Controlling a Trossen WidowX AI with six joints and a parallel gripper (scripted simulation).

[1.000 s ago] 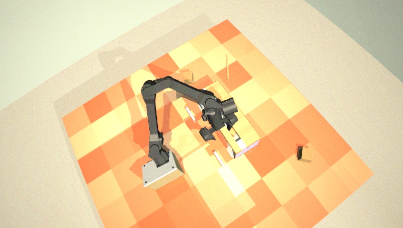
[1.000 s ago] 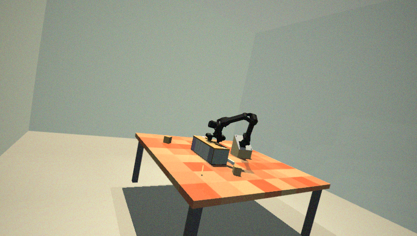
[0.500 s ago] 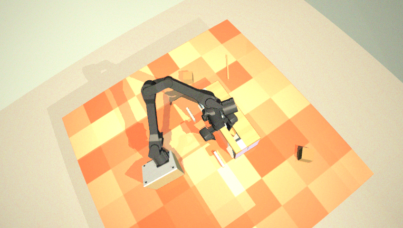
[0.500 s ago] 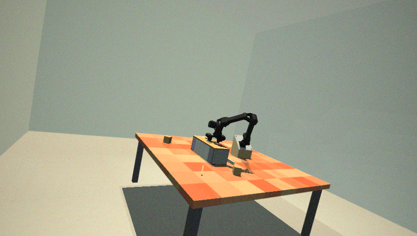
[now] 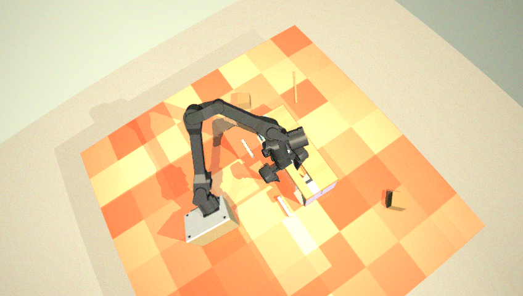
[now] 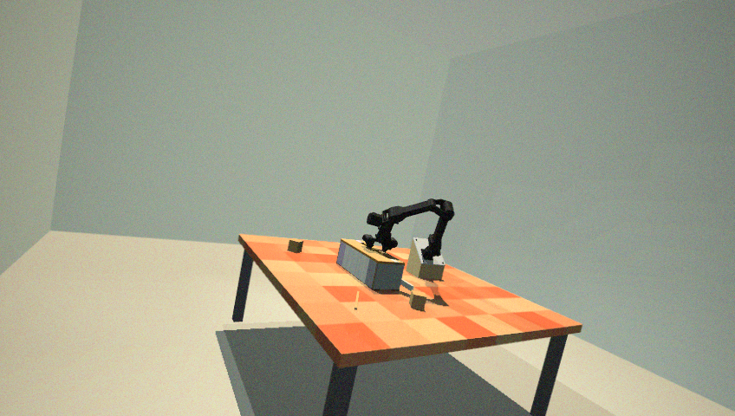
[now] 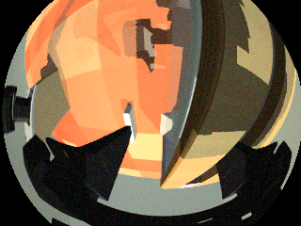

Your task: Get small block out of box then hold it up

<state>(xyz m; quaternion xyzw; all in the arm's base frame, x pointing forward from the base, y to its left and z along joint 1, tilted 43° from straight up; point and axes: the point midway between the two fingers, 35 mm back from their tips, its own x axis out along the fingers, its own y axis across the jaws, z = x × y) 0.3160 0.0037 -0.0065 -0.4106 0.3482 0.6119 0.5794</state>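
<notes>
Now: gripper tip 5 cm short of the small tan block and 1 cm to the left of it. From my gripper tip the other things lie so: long clear-fronted box: 3 cm ahead, 7 cm to the left, 3 cm below; then thin stick: 26 cm ahead, 39 cm to the left, 9 cm below.
</notes>
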